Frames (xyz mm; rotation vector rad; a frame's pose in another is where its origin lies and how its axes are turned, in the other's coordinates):
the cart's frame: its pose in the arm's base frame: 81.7 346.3 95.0 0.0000 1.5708 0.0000
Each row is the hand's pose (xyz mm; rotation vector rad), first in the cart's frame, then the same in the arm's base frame.
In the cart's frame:
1: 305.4 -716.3 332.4 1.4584 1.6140 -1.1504
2: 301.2 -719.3 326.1 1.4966 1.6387 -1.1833
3: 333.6 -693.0 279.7 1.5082 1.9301 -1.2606
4: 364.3 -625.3 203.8 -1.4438 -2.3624 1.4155
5: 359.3 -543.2 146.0 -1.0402 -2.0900 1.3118
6: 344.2 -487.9 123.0 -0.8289 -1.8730 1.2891
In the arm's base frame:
1: 414.1 -370.0 -210.4 -0.2331 -1.8809 1.9741
2: 407.8 -373.0 -206.2 -0.2317 -1.8146 1.9820
3: 361.4 -346.7 -238.6 -0.1615 -1.6111 1.8063
4: 285.5 -279.0 -269.3 -0.0152 -1.2454 1.5399
5: 227.7 -196.9 -264.3 0.1555 -0.8346 1.3466
6: 204.7 -141.6 -249.2 0.2737 -0.5710 1.2598

